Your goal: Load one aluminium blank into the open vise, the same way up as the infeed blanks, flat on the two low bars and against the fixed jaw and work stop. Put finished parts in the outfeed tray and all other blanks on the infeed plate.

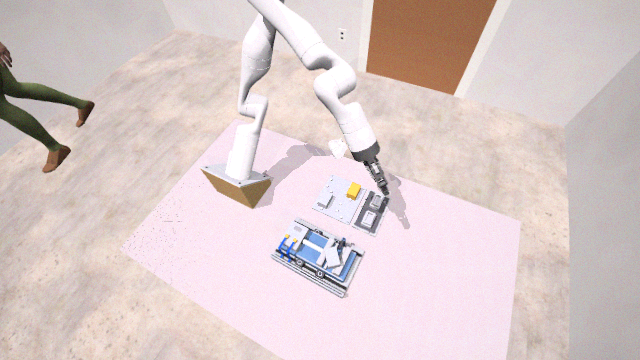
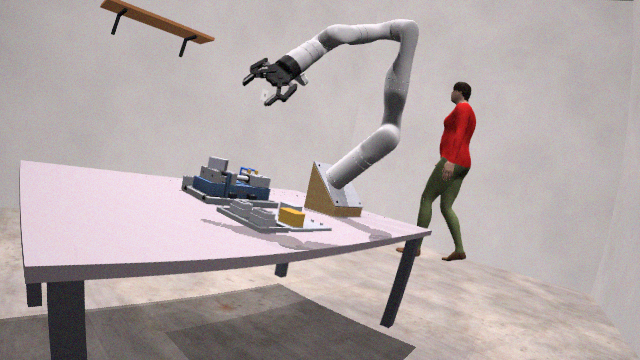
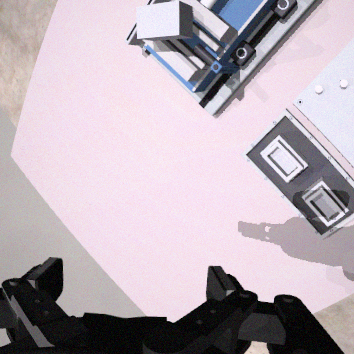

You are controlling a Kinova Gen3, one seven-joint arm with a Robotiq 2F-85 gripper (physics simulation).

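Places are measured from the arm's base along level axes (x ahead, y left, z up), in centimetres.
Pixels of known places: gripper, fingertip midpoint: (image 1: 382, 187) (image 2: 253, 94) (image 3: 134, 278); arm's base, origin of the base link: (image 1: 238, 175) (image 2: 333, 179).
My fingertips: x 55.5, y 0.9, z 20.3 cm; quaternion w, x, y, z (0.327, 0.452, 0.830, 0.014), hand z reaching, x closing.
Note:
Ahead of a thing's pixels: the offset from my fingertips to its top centre. "spot": to the spot under its first point.
My gripper (image 1: 385, 192) (image 2: 256, 93) (image 3: 134, 278) is open and empty, high above the table. The blue and grey vise @[dy -16.6, dx -15.4, dz -23.3 cm] (image 1: 318, 238) (image 2: 209, 186) (image 3: 240, 14) stands on the table. A light grey block @[dy -18.5, dx -8.9, dz -20.1 cm] (image 1: 333, 257) (image 2: 218, 163) (image 3: 164, 21) sits skewed on top of its jaw parts, above the bed. The two low bars cannot be made out. A grey blank @[dy +5.8, dx -20.7, dz -28.9 cm] (image 1: 325, 201) lies on the white infeed plate @[dy +9.7, dx -15.6, dz -32.5 cm] (image 1: 337, 186) (image 3: 332, 117). Two stepped grey parts @[spot: dy +3.4, dx -1.0, dz -30.6 cm] (image 1: 369, 219) @[spot: dy +12.3, dx +0.0, dz -30.6 cm] (image 1: 377, 201) (image 2: 241, 207) (image 2: 262, 217) (image 3: 283, 159) (image 3: 325, 202) sit in the dark outfeed tray @[spot: dy -1.5, dx -0.3, dz -32.2 cm] (image 1: 367, 232) (image 3: 289, 127).
A yellow block @[dy +13.7, dx -10.8, dz -28.9 cm] (image 1: 354, 190) (image 2: 291, 217) stands on the infeed plate beside the outfeed tray. Small pins rise from the plate. Blue clips with yellow tips stand at one vise end. A person (image 2: 457, 135) stands on the floor beyond the robot base. A shelf (image 2: 155, 21) hangs on the wall.

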